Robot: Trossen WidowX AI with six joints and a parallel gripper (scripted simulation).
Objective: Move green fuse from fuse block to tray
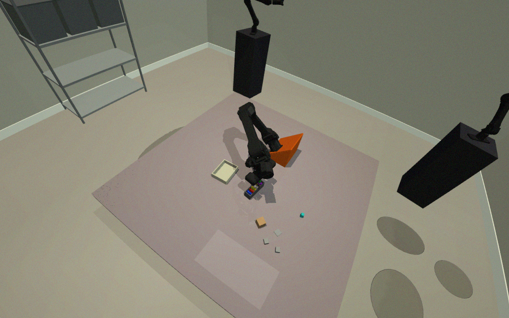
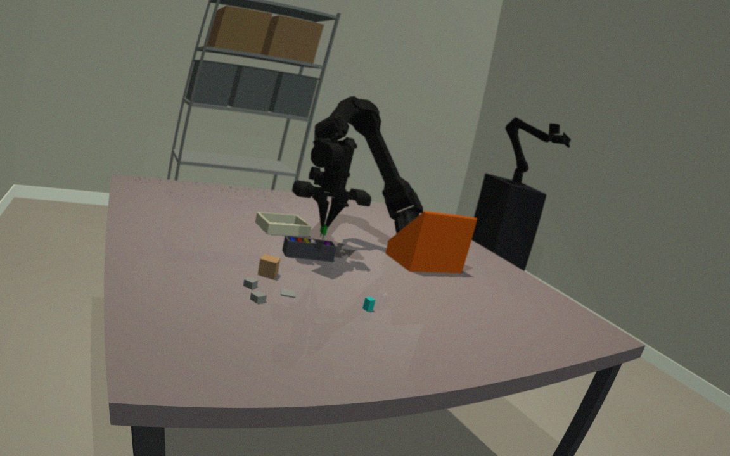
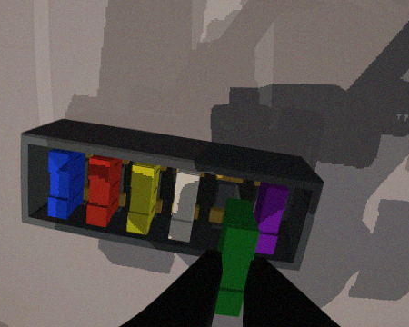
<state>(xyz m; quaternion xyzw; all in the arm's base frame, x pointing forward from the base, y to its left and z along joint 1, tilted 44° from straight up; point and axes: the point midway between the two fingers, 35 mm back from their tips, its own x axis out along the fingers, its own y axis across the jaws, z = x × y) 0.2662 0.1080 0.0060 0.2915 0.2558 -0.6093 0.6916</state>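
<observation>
Right now my gripper tip is 200 mm to the left of the tray, 80 mm above it and 60 mm short of it. The rest, counted from my gripper tip: green fuse (10 mm below); then teal cube (290 mm to the left, 70 mm below, 30 mm behind); then tan cube (160 mm ahead, 150 mm to the left, 60 mm below).
</observation>
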